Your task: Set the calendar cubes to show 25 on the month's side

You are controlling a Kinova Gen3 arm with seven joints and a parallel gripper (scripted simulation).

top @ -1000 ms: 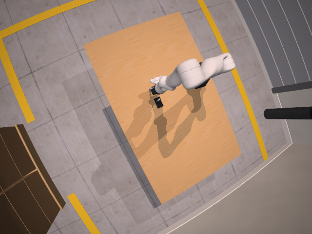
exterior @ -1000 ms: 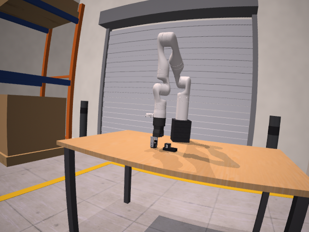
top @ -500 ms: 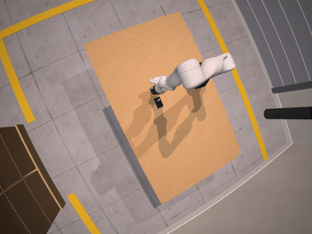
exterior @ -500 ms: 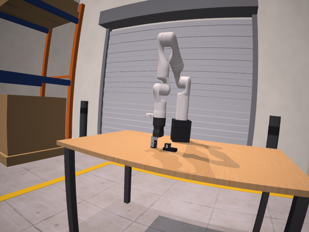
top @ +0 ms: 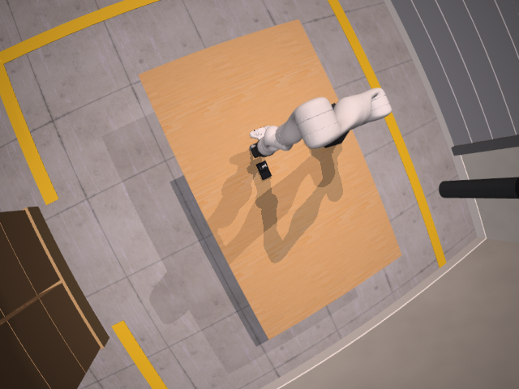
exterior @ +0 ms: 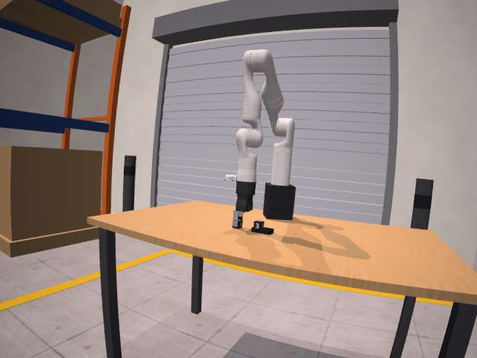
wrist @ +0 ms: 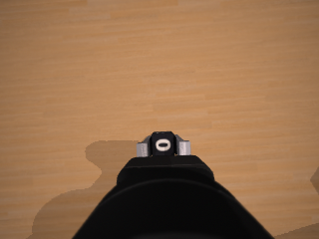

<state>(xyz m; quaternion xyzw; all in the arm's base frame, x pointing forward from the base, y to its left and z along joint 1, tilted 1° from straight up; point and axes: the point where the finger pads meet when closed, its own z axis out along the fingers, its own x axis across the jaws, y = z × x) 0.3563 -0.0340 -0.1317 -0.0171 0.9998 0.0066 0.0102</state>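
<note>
Now: hand 90 mm to the right of the black cube. From my hand the other things lie so: black tray (110 mm to the left, 20 mm below).
</note>
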